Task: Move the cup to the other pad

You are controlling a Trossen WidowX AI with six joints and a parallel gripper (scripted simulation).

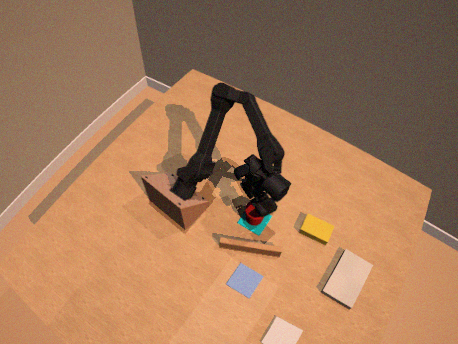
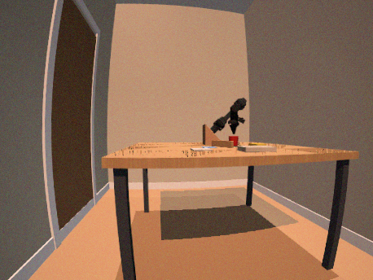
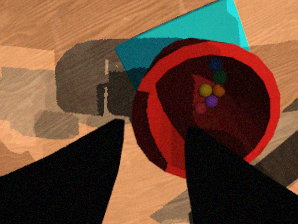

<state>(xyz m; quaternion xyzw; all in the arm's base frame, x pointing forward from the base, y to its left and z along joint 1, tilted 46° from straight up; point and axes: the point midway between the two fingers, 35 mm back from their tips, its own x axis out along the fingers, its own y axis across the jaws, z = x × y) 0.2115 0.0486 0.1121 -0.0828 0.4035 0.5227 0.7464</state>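
My gripper tip is 50 mm above the red cup, 20 mm short of it and 10 mm to the left of it. Also, from my gripper tip: teal pad (100 mm below, 30 mm ahead, 10 mm to the right); then yellow block (240 mm ahead, 70 mm below, 60 mm to the left); then low wooden bar (120 mm to the right, 80 mm below, 70 mm ahead).
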